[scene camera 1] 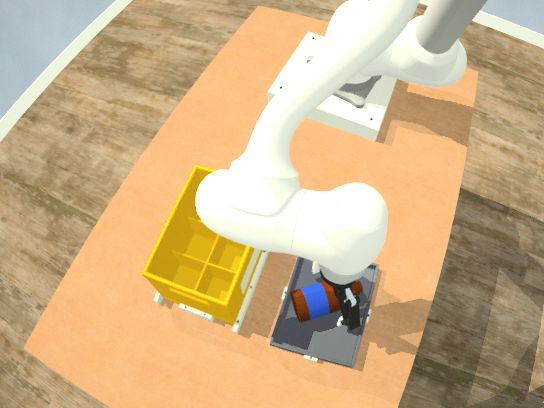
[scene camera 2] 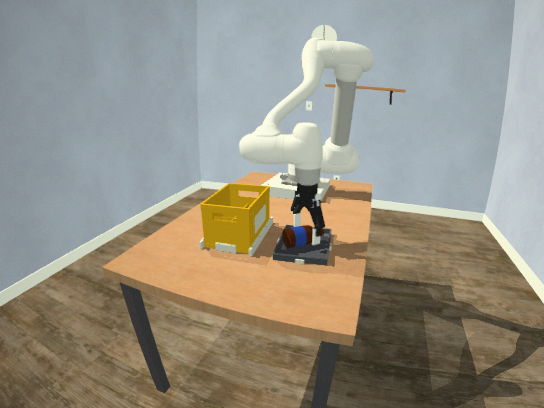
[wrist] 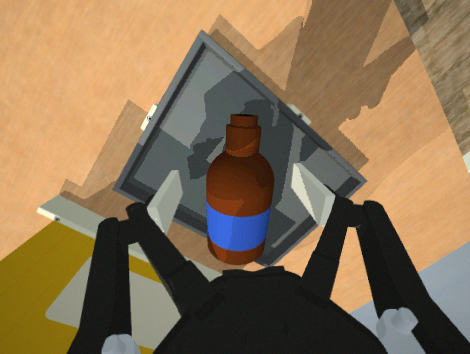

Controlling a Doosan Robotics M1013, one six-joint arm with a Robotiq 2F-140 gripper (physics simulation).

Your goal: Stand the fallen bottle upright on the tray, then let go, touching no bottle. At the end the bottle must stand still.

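Places are measured from the arm's base along level axes (x ahead, y left, z up), in metres.
Where they show: gripper, between the fingertips: point(scene camera 1: 330, 296) point(scene camera 2: 306, 236) point(wrist: 237, 178).
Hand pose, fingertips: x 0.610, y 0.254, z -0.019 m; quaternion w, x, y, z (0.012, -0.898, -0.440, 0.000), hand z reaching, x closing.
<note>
Each offset is from my fingertips to the top centre of the thing. Level surfaces: height alone.
The brown bottle with a blue label @(dz +0.046, dx +0.007, dy -0.003 m) point(scene camera 1: 317, 301) point(scene camera 2: 300, 236) point(wrist: 239, 227) lies on its side in the dark grey tray @(dz -0.007, dx +0.017, dy +0.000 m) point(scene camera 1: 330, 347) point(scene camera 2: 287, 258) point(wrist: 180, 112). In scene camera 1 its base points left and its neck right, partly hidden by the gripper. My gripper point(scene camera 1: 328, 295) point(scene camera 2: 307, 228) point(wrist: 237, 178) is open and points down, low over the tray. Its two pale fingertips stand on either side of the bottle, with a visible gap on each side in the wrist view. In scene camera 2 one fingertip covers part of the bottle near its neck.
A yellow crate with dividers @(dz +0.143, dx +0.044, dy -0.273 m) point(scene camera 1: 170, 240) point(scene camera 2: 225, 232) point(wrist: 30, 270) stands left of the tray in the scene views, with pale rails at its base. No bottle shows in its visible compartments. The arm covers part of the crate in scene camera 1. Both stand on the orange-brown table @(dz -0.033 m) point(scene camera 1: 165, 370) point(scene camera 2: 225, 280).
</note>
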